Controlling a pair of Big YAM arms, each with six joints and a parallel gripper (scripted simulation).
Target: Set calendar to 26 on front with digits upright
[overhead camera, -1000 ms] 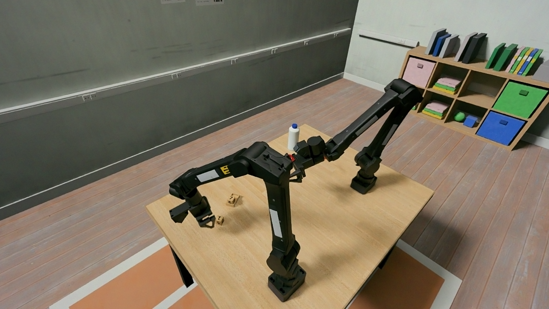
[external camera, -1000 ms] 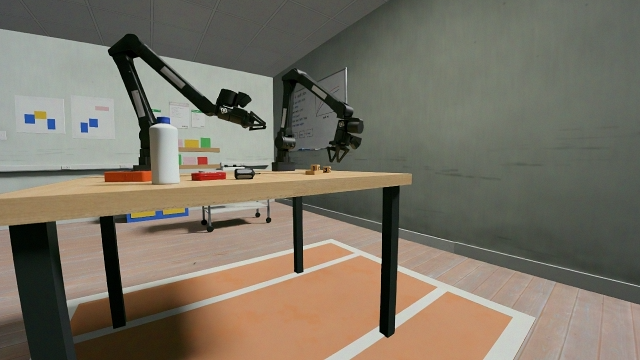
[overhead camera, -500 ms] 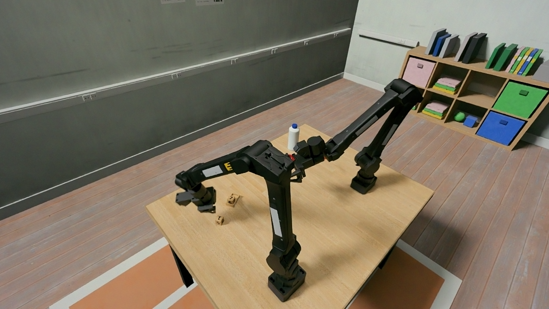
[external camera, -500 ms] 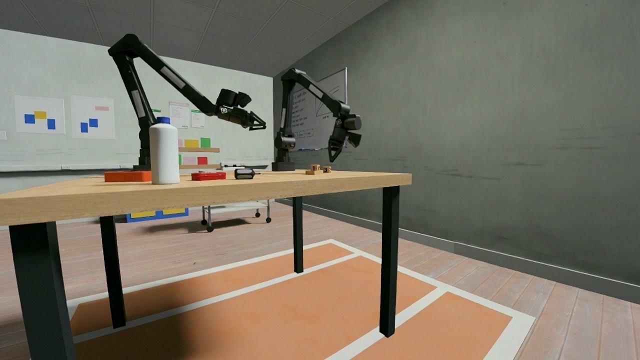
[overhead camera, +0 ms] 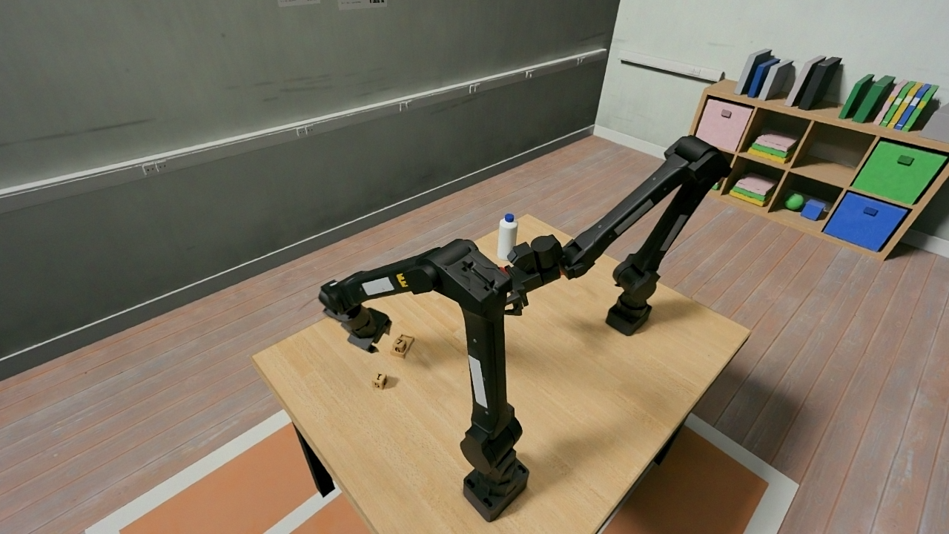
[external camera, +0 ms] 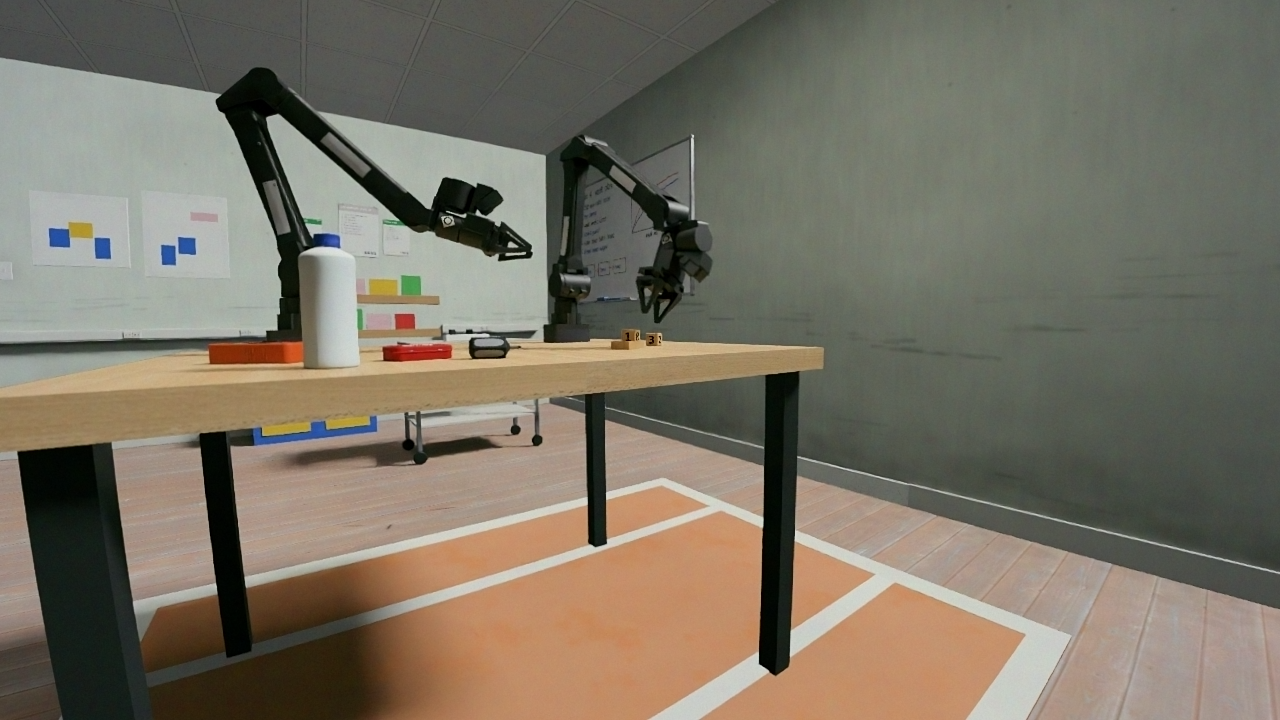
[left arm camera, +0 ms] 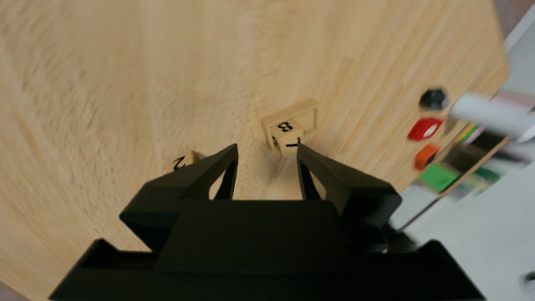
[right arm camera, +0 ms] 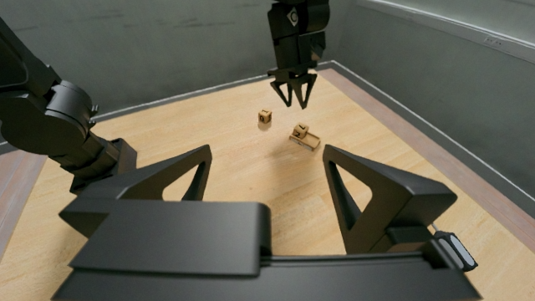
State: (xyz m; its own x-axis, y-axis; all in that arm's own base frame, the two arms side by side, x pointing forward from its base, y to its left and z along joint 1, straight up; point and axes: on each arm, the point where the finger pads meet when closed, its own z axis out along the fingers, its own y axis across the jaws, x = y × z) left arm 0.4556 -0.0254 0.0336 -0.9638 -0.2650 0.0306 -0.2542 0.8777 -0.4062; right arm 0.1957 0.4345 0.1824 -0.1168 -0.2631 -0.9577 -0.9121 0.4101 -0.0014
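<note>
My left gripper is now 60 mm to the left of the wooden tray, 60 mm above it and 10 mm past it. Also, from my left hand: black device (390 mm to the right, 50 mm below, 40 mm ahead); white bottle (610 mm to the right, 30 mm ahead, 10 mm above).
</note>
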